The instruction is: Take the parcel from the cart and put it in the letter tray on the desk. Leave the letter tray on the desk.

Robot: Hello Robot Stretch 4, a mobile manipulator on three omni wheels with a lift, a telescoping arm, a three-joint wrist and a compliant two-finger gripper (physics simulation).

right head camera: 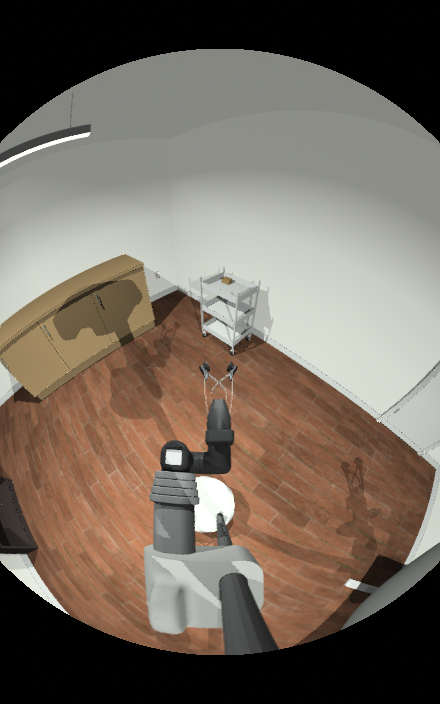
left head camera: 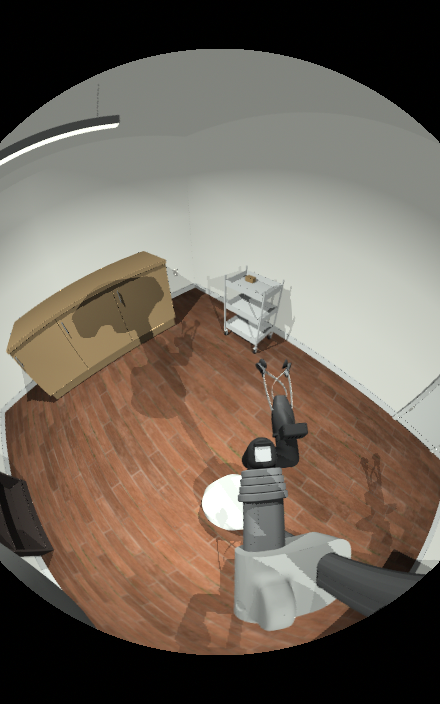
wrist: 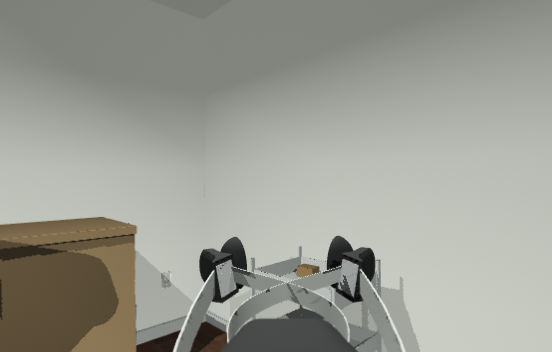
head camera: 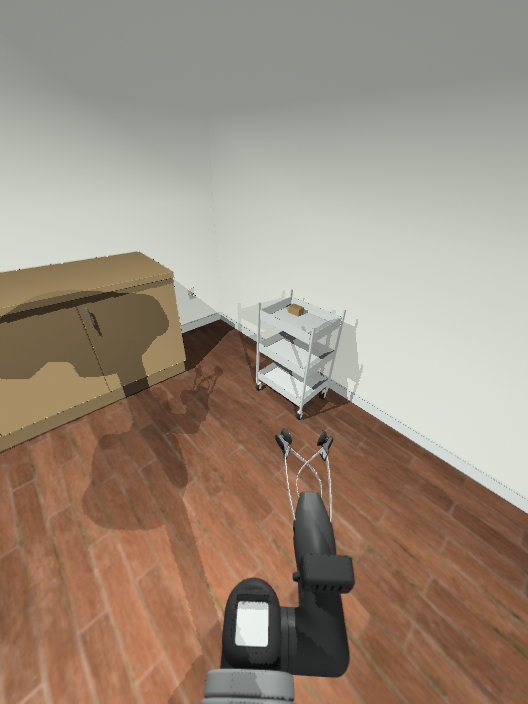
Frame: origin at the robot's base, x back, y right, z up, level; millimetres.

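Seen in the pictures: gripper, between the fingertips: [right head camera: 217, 362] [left head camera: 272, 359] [wrist: 286, 256] [head camera: 303, 430]; robot's base, origin of its link: [right head camera: 204, 503] [left head camera: 232, 501].
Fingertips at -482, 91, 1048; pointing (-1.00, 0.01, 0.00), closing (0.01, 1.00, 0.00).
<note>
Pixels of each thing's top centre, then the offset from my fingertips to it, as dx, dy, dz. "*": a spot on its surface instead.
- parcel, centre of its top: [wrist: 308, 266] [head camera: 296, 306] [right head camera: 226, 277] [left head camera: 250, 276] -1367, +123, -363
- white three-tier cart, a spot on its surface: [head camera: 310, 339] * -969, +178, -379
The parcel [head camera: 295, 309] [left head camera: 250, 278] [right head camera: 226, 280] [wrist: 308, 270] is a small brown box. It lies on the top shelf of the white three-tier cart [head camera: 310, 339] [left head camera: 262, 307] [right head camera: 236, 310], near the far side. My gripper [head camera: 305, 439] [left head camera: 274, 366] [right head camera: 218, 369] [wrist: 286, 256] is open and empty, in front of the cart and apart from it. In the wrist view the parcel shows beyond the gap between the fingertips, and the fingers hide part of the cart. The desk and the letter tray do not show in these views.
A long wooden cabinet [head camera: 144, 318] [left head camera: 150, 306] [right head camera: 129, 306] [wrist: 120, 300] stands left of the cart. The cart stands by the right wall, near the room corner. A dark shelf unit [left head camera: 38, 524] [right head camera: 23, 524] is at the far left. A wooden floor lies between my base and the cart.
</note>
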